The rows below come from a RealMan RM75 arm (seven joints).
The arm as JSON. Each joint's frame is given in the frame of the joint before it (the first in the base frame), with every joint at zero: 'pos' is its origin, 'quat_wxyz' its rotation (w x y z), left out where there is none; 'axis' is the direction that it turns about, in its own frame. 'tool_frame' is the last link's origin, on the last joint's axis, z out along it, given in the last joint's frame.
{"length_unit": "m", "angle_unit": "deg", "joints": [
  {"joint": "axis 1", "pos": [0.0, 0.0, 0.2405], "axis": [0.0, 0.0, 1.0]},
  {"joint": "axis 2", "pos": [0.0, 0.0, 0.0], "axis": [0.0, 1.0, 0.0]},
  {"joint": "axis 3", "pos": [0.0, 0.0, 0.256], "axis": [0.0, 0.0, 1.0]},
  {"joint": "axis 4", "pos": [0.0, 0.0, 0.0], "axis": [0.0, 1.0, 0.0]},
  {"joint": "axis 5", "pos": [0.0, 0.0, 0.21], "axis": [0.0, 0.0, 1.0]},
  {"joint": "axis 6", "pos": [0.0, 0.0, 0.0], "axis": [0.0, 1.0, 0.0]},
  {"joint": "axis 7", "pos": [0.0, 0.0, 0.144], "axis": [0.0, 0.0, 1.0]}
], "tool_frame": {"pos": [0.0, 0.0, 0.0]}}
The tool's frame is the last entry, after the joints.
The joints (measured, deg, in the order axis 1, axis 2, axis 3, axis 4, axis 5, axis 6, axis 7), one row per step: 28.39 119.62 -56.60 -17.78 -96.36 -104.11 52.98; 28.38 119.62 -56.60 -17.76 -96.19 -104.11 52.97; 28.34 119.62 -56.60 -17.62 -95.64 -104.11 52.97; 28.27 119.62 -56.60 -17.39 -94.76 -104.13 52.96; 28.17 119.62 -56.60 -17.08 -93.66 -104.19 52.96; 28.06 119.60 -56.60 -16.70 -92.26 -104.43 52.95; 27.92 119.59 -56.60 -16.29 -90.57 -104.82 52.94; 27.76 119.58 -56.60 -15.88 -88.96 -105.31 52.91; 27.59 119.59 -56.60 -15.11 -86.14 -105.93 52.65
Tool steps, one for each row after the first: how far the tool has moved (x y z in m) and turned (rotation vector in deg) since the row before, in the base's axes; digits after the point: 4 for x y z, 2 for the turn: -0.0001 0.0002 0.0002 0.11 0.12 -0.07; -0.0003 0.0005 0.0005 0.29 0.40 -0.32; -0.0004 0.0007 0.0008 0.46 0.66 -0.51; -0.0004 0.0007 0.0010 0.54 0.85 -0.66; -0.0007 0.0008 0.0017 0.65 1.17 -0.71; -0.0010 0.0008 0.0022 0.78 1.47 -0.78; -0.0008 0.0005 0.0023 0.72 1.47 -0.70; -0.0014 0.0015 0.0036 1.51 2.39 -1.17
